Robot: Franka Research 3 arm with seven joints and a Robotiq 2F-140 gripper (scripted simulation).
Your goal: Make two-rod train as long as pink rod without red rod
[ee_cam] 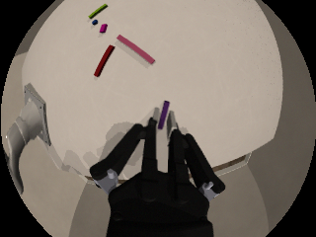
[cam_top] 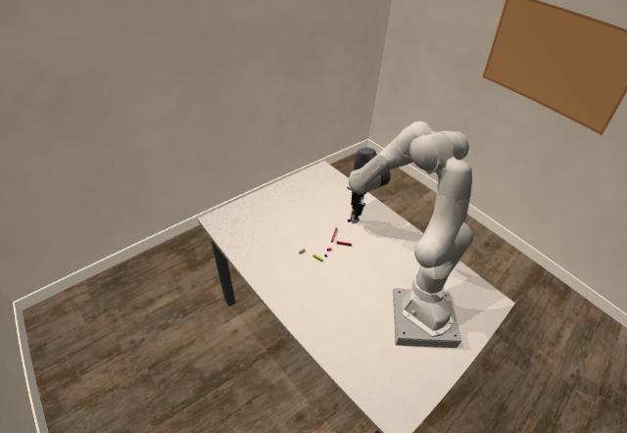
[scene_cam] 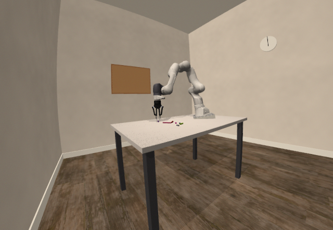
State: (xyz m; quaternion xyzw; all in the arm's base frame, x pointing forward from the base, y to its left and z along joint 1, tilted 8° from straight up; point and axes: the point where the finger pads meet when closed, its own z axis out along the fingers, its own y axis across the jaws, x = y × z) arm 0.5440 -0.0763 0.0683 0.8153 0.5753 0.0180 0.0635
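Now: hand 3 cm above the purple rod. Round my hand: red rod (13 cm to the left, 10 cm behind, 3 cm below); pink rod (14 cm to the left, 3 cm below, 3 cm behind); magenta rod (21 cm to the left, 10 cm behind, 3 cm below).
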